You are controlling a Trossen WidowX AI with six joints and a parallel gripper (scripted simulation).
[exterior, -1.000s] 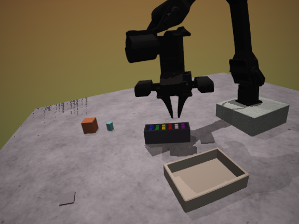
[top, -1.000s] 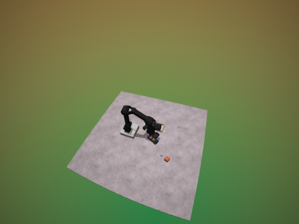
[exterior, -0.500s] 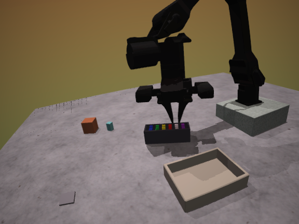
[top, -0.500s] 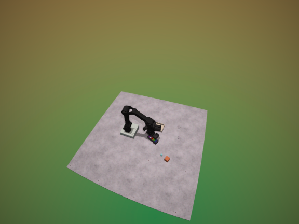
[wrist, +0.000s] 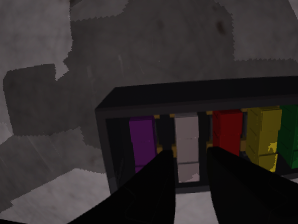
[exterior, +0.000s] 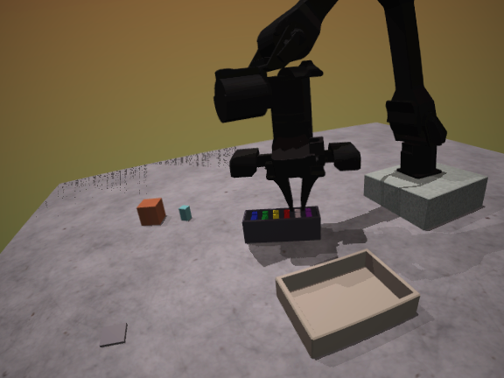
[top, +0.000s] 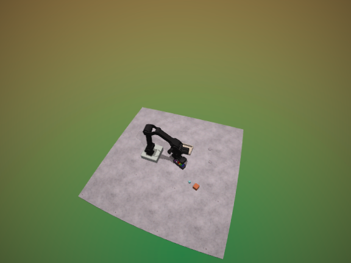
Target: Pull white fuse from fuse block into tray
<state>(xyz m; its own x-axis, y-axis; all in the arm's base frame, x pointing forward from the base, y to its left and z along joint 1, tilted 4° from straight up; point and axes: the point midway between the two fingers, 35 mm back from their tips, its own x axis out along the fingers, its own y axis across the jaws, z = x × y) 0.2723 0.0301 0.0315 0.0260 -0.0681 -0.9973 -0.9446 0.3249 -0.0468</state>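
My gripper tip is now 20 mm above the white fuse. Also, from my gripper tip: tray 10 mm ahead, 170 mm to the left, 40 mm below; teal cube 180 mm ahead, 140 mm to the right, 30 mm below; orange cube 250 mm ahead, 160 mm to the right, 20 mm below.
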